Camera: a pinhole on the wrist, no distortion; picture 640 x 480 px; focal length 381.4 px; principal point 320.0 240.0 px. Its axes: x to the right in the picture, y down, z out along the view. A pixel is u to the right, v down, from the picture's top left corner.
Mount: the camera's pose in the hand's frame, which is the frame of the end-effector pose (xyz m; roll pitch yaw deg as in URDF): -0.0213 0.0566 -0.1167 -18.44 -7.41 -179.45
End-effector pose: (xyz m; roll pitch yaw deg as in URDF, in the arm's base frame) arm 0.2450 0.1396 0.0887 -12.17 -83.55 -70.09
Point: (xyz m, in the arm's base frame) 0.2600 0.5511 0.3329
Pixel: 215 108
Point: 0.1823 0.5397 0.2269
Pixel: 289 164
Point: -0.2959 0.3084 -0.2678
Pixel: outside the picture
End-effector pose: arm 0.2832 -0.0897 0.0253 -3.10 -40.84 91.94
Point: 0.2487 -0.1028 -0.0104
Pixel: 413 197
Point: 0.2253 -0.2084 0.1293
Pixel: 371 118
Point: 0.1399 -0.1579 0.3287
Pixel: 196 34
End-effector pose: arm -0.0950 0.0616 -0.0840 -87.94 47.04 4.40
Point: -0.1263 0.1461 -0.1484
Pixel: 270 96
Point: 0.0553 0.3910 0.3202
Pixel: 472 444
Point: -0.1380 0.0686 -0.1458
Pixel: 250 56
